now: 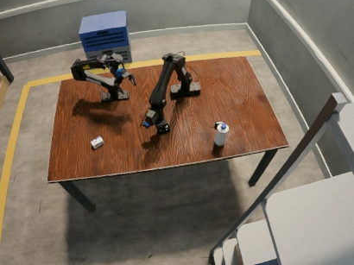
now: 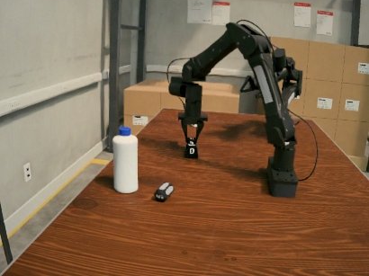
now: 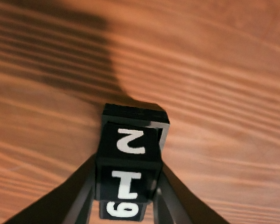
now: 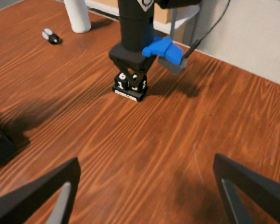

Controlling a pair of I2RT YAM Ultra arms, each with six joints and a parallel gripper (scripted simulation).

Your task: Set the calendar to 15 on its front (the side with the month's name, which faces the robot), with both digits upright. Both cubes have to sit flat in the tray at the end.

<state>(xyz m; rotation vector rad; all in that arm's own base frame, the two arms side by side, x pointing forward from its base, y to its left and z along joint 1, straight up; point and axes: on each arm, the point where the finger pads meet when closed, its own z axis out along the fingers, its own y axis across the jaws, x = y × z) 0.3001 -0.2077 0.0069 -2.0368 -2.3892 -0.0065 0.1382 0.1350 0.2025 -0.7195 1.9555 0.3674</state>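
Now: the black calendar tray 1 cm behind my left hand, 2 cm to the left of it and 4 cm below it. The rest, counted from my left hand: white bottle: 10 cm ahead, 36 cm to the left, 4 cm above.
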